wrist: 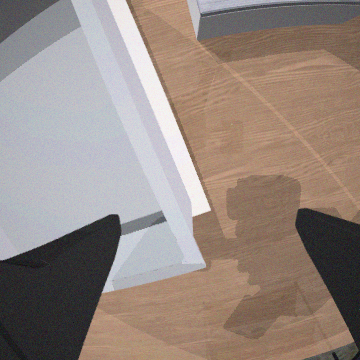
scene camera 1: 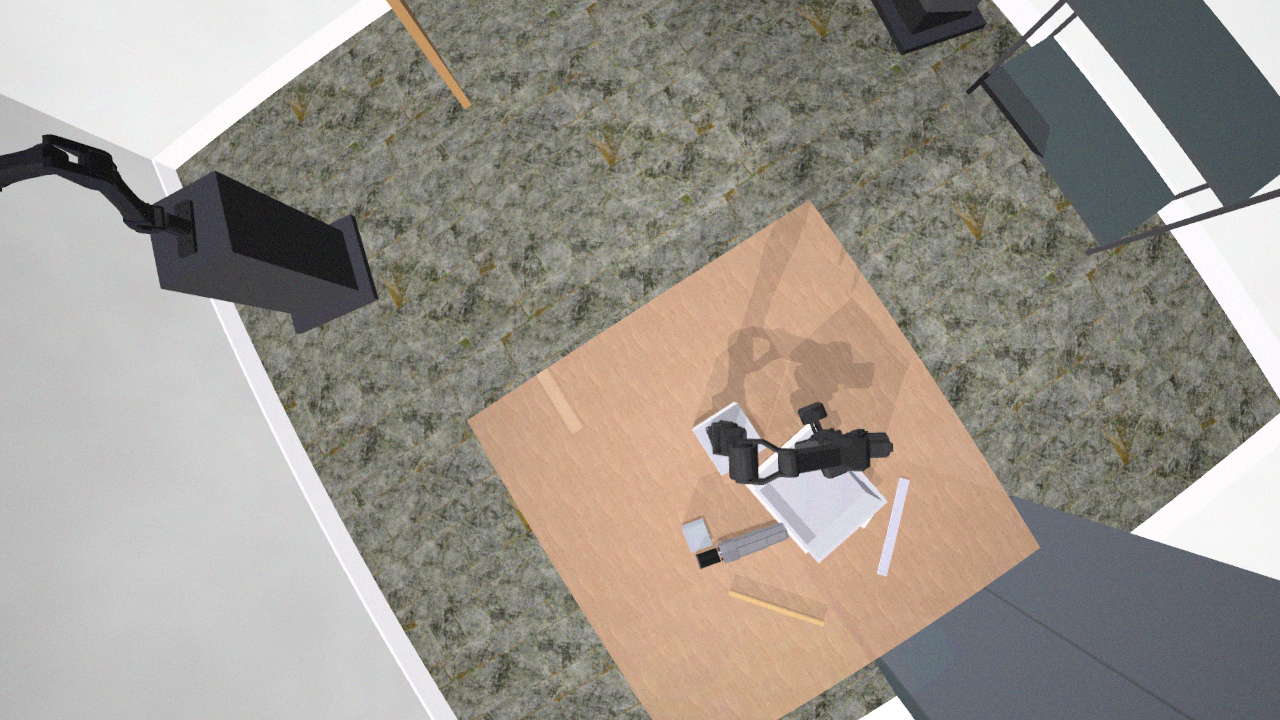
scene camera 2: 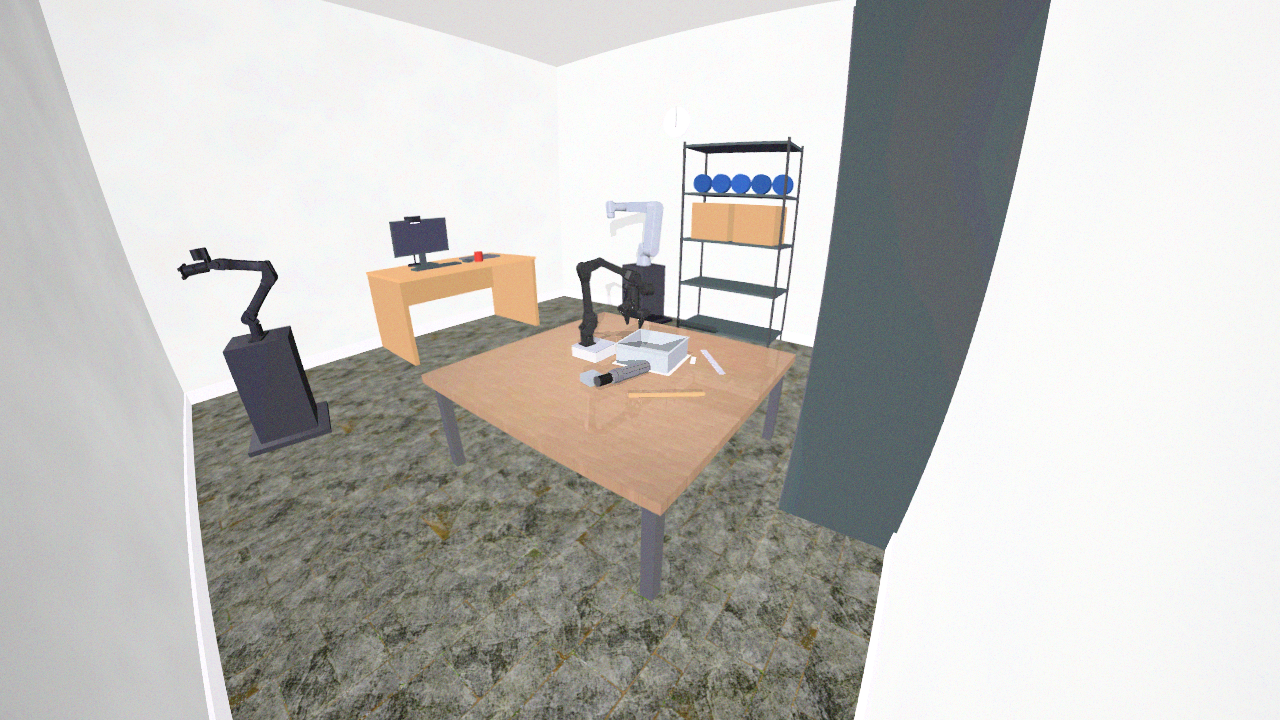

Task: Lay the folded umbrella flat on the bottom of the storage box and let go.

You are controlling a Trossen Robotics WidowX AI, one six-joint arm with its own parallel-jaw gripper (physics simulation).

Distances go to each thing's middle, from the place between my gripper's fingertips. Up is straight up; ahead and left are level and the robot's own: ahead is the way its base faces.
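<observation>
From the storage box (scene camera 1: 821,513), my hand is 70 mm above it, 170 mm short of it and 30 mm to the left of it.
</observation>
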